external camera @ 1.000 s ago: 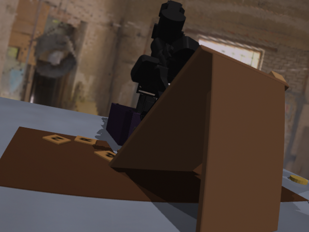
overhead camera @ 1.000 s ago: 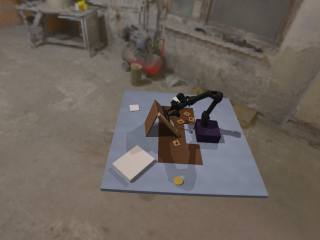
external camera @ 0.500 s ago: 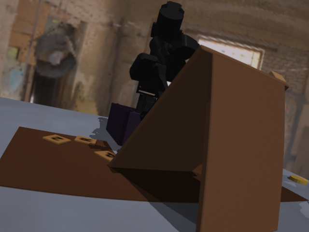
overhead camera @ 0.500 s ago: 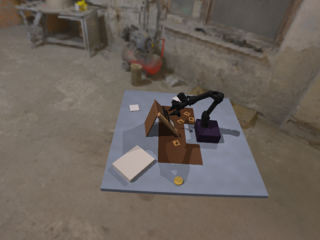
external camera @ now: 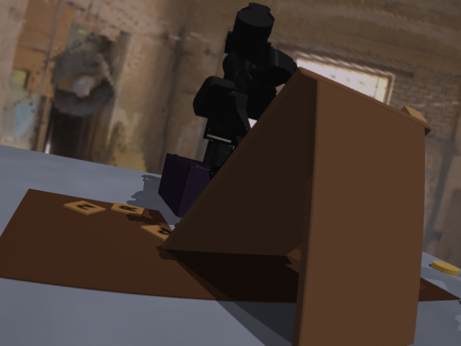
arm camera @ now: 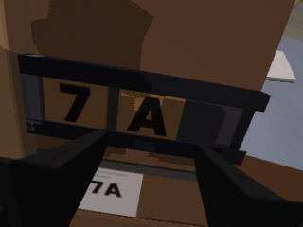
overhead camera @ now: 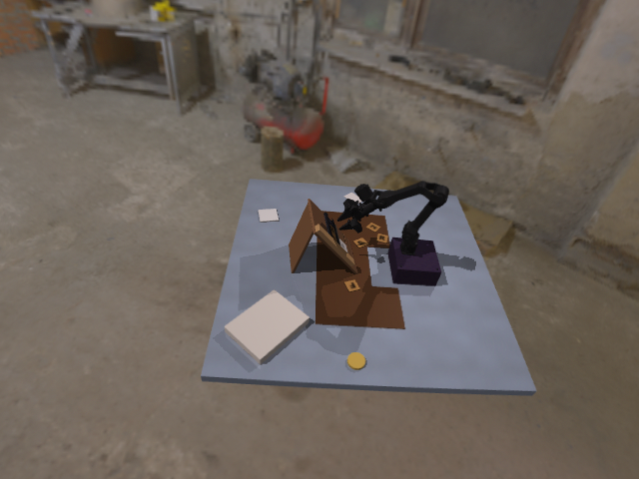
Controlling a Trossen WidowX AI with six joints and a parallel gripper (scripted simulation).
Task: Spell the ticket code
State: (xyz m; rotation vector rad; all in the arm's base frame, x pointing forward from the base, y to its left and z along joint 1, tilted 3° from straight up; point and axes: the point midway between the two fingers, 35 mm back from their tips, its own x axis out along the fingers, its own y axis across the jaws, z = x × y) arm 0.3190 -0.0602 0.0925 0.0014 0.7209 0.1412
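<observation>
Right now my gripper tip is 30 mm past the white ticket, 40 mm to the right of it and 100 mm above it. The rest, counted from my gripper tip: yellow disc 80 mm behind, 610 mm to the left, 170 mm below; brown mat 140 mm behind, 60 mm to the left, 180 mm below.
</observation>
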